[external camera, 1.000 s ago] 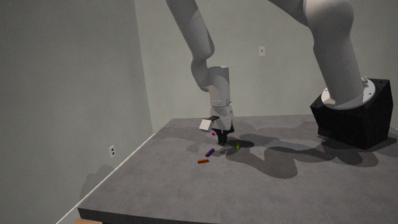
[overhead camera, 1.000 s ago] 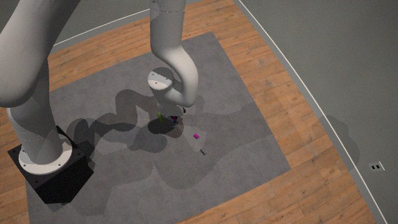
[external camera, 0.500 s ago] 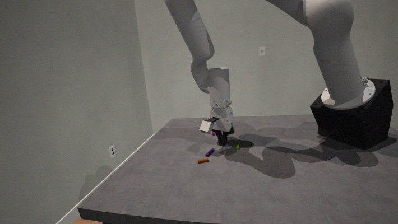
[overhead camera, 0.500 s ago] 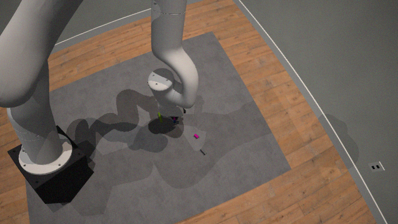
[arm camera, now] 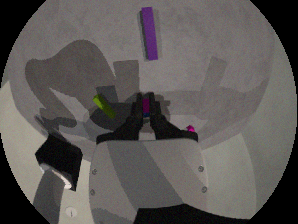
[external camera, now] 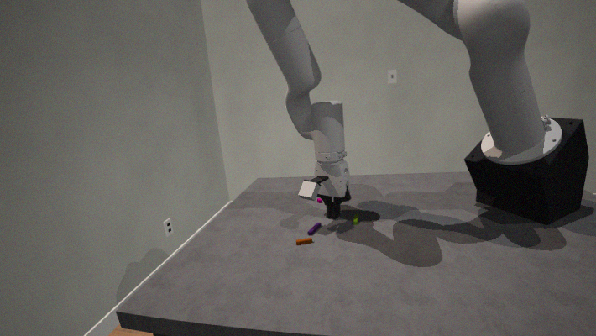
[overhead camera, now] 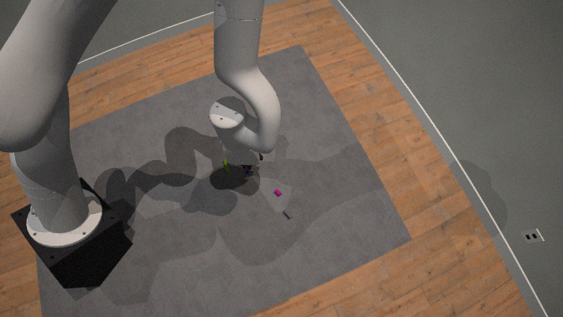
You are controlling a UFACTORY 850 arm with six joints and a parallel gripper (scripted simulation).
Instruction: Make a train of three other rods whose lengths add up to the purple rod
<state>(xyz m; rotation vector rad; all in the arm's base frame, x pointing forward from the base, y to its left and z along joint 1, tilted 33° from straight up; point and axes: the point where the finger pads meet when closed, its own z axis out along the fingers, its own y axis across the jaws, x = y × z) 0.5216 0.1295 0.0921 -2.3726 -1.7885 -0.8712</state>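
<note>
The blue rod is 20 mm to the right of my hand and 20 mm below it. The rest, counted from my hand: lime rod (70 mm behind, 20 mm below, 10 mm to the left); then purple rod (90 mm to the left, 30 mm ahead, 20 mm below); then orange rod (160 mm to the left, 20 mm below, 20 mm ahead).
</note>
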